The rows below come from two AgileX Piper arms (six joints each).
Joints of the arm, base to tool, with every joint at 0 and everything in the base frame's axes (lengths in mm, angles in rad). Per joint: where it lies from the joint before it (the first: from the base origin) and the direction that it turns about. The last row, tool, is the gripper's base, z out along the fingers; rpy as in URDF.
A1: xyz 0 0 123 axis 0 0 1
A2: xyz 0 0 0 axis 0 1 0
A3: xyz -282.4 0 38.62 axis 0 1 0
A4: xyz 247.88 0 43.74 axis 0.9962 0 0.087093
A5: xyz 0 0 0 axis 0 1 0
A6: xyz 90.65 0 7.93 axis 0.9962 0 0.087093
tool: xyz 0 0 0 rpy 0 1.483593 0
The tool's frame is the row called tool.
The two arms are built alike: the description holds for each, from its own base.
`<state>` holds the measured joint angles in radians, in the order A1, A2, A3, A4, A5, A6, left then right.
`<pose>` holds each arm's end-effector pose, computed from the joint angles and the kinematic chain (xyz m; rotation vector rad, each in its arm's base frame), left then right.
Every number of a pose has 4 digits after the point. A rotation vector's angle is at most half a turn.
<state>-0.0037 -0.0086 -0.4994 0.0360 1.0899 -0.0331 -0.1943 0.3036 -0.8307 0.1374 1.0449 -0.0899</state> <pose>-0.0073 0.0029 0.2748 -0.0328 2.0648 0.0205 0.0183 0.0074 0.3694 0.0969 1.9918 -0.0199</pose>
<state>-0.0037 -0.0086 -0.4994 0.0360 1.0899 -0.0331 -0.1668 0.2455 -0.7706 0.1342 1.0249 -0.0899</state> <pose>-0.0073 0.0029 0.2748 -0.0328 2.0648 0.0205 0.0125 0.0084 0.3553 0.0707 1.9753 -0.0081</pose>
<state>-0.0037 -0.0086 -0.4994 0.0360 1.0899 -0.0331 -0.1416 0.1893 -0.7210 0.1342 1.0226 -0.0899</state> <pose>-0.0073 0.0029 0.2748 -0.0328 2.0648 0.0205 0.0061 0.0096 0.3423 0.0453 1.9672 0.0072</pose>
